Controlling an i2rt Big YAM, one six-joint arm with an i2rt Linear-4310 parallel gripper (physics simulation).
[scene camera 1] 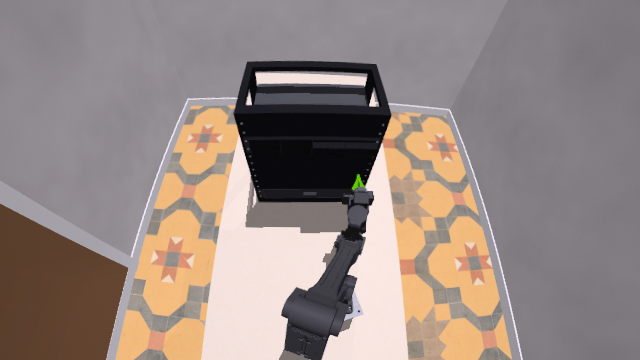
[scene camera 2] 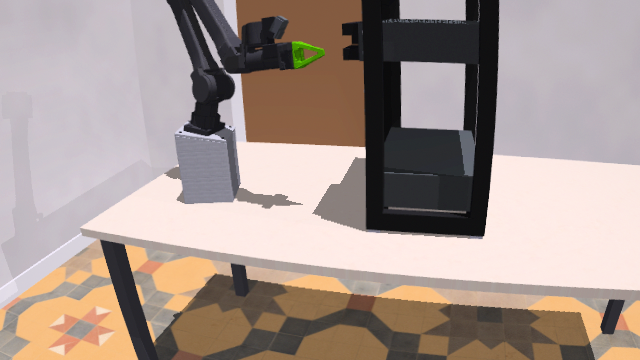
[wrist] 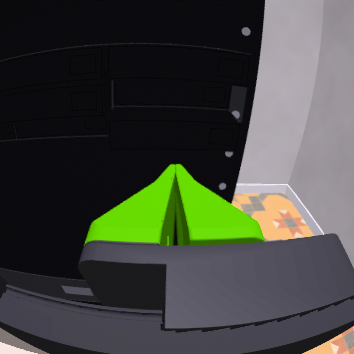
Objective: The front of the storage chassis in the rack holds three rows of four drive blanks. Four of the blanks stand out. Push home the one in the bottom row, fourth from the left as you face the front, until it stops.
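Frame: origin at the arm's base, x up, y right, z ahead, level; metres.
Where they show: gripper, fingertip midpoint: (scene camera 1: pixel 358 174) (scene camera 2: pixel 324 52) (wrist: pixel 174 173); arm's base, link origin: (scene camera 2: pixel 204 129).
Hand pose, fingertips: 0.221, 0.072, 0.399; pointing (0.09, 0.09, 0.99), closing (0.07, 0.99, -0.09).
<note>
Each offset is from my fingertips to the top centre of the thing, as dx, dy, dz. "*": to the spot under its first point. Level surfaces: height alone.
The bottom-row fourth blank {+0.014, +0.005, +0.119} (scene camera 2: pixel 352 53) (wrist: pixel 160 135) is black and stands out from the storage chassis (scene camera 2: pixel 430 42), at the right end of its row. The top-row fourth blank {+0.071, +0.005, +0.119} (scene camera 2: pixel 351 29) (wrist: pixel 165 62) also stands out above it. The middle-row fourth blank {+0.042, +0.004, +0.154} (wrist: pixel 165 94) sits further back between them. My gripper (scene camera 1: pixel 358 176) (scene camera 2: pixel 324 52) (wrist: pixel 174 173) is shut and empty, its green fingertips together. In scene camera 2 the tips are in front of the bottom blank, near its height, with a gap. In the wrist view they show below it. The black-on-black front is hard to read in scene camera 1.
The black rack (scene camera 1: pixel 312 110) (scene camera 2: pixel 374 150) stands on the pale table {dx -0.426} (scene camera 1: pixel 270 280) (scene camera 2: pixel 280 240). Its right post with screws {* -0.039, +0.074, +0.108} (wrist: pixel 229 153) is close to the right of the blank. A lower unit (scene camera 2: pixel 427 190) sits at the rack's bottom. The arm's base stands on a grey block (scene camera 2: pixel 207 167).
</note>
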